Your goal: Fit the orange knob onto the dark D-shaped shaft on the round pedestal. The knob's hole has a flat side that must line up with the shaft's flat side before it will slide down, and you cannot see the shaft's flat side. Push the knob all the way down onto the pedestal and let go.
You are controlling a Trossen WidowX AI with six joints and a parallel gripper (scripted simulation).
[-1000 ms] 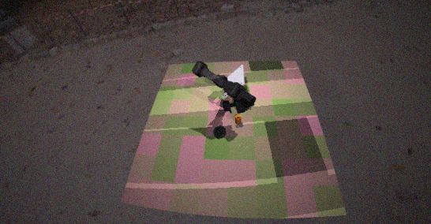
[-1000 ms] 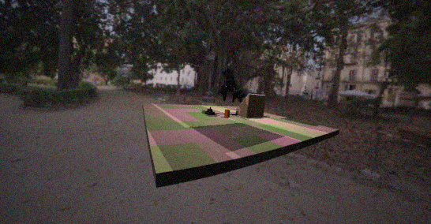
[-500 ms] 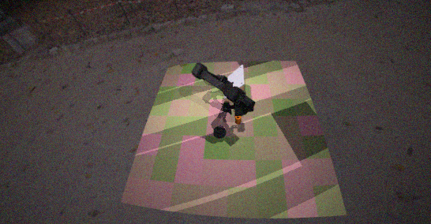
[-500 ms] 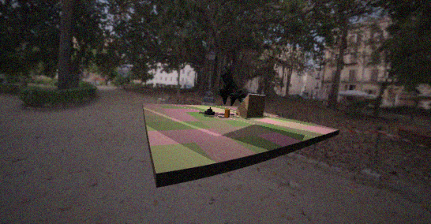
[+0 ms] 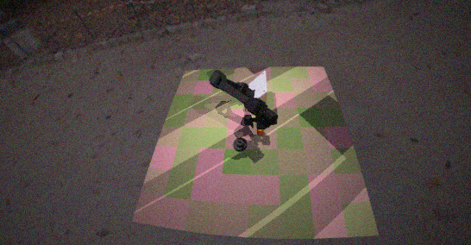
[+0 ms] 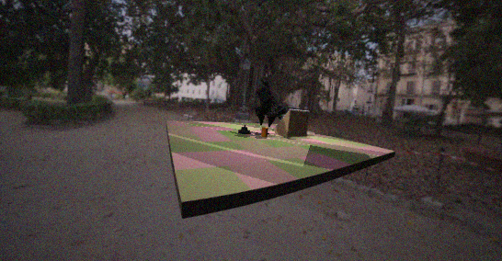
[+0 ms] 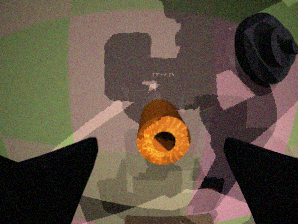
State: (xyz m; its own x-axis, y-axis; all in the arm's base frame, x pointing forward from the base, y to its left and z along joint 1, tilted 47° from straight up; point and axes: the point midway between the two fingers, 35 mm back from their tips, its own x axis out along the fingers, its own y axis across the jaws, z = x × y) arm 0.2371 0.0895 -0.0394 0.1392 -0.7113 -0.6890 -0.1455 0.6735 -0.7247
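My gripper tip is 4 cm above the orange knob. From my gripper tip the other things lie so: round dark pedestal (10 cm ahead, 11 cm to the right, 4 cm below).
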